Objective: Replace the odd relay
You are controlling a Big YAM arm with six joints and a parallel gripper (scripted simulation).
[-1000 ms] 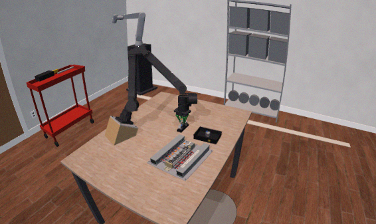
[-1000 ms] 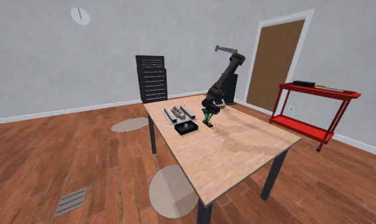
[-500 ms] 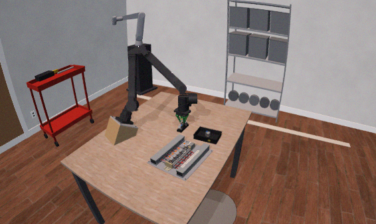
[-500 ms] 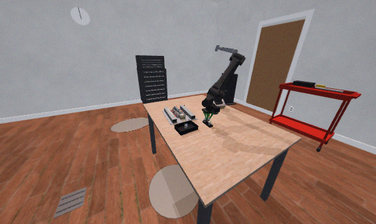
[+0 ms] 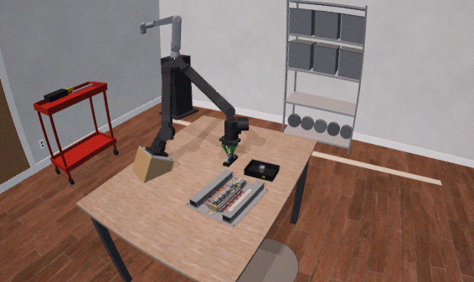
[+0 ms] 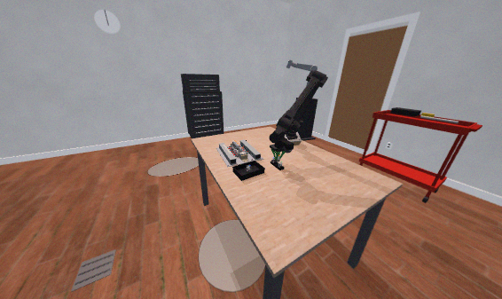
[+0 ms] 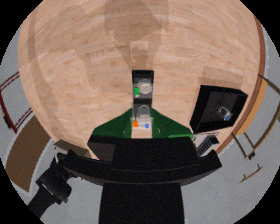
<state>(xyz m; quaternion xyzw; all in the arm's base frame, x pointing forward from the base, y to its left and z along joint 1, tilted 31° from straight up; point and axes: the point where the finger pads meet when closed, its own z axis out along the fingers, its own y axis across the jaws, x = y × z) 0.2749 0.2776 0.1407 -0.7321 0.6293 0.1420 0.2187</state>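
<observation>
The small black stand is 5 cm below my hand. Round my hand: black tray: 20 cm ahead, 4 cm below, 2 cm to the left.
</observation>
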